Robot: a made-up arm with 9 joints. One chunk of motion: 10 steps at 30 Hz.
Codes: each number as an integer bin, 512 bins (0 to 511) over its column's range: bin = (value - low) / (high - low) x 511, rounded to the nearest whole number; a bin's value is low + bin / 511 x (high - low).
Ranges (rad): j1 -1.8..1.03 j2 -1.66..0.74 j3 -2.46..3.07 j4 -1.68..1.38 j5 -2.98..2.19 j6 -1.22..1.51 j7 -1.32..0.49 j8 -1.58..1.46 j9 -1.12..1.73
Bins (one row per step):
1: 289 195 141 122 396 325 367 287 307
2: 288 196 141 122 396 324 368 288 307
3: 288 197 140 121 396 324 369 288 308
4: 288 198 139 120 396 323 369 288 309
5: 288 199 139 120 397 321 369 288 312
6: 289 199 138 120 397 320 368 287 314
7: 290 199 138 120 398 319 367 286 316
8: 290 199 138 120 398 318 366 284 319
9: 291 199 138 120 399 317 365 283 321
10: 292 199 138 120 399 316 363 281 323
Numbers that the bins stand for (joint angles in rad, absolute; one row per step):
1: -0.1995 -0.7441 -0.9341 -0.9494 1.0265 0.5163 -0.0201 0.1274 0.5922
2: -0.2050 -0.7395 -0.9341 -0.9494 1.0265 0.5110 -0.0165 0.1333 0.5922
3: -0.2050 -0.7348 -0.9449 -0.9554 1.0265 0.5110 -0.0130 0.1333 0.5978
4: -0.2050 -0.7301 -0.9558 -0.9614 1.0265 0.5056 -0.0130 0.1333 0.6034
5: -0.2050 -0.7254 -0.9558 -0.9614 1.0366 0.4949 -0.0130 0.1333 0.6201
6: -0.1995 -0.7254 -0.9666 -0.9614 1.0366 0.4896 -0.0165 0.1274 0.6313
7: -0.1939 -0.7254 -0.9666 -0.9614 1.0467 0.4842 -0.0201 0.1214 0.6424
8: -0.1939 -0.7254 -0.9666 -0.9614 1.0467 0.4789 -0.0236 0.1095 0.6592
9: -0.1884 -0.7254 -0.9666 -0.9614 1.0568 0.4736 -0.0271 0.1036 0.6703
10: -0.1829 -0.7254 -0.9666 -0.9614 1.0568 0.4682 -0.0342 0.0917 0.6815

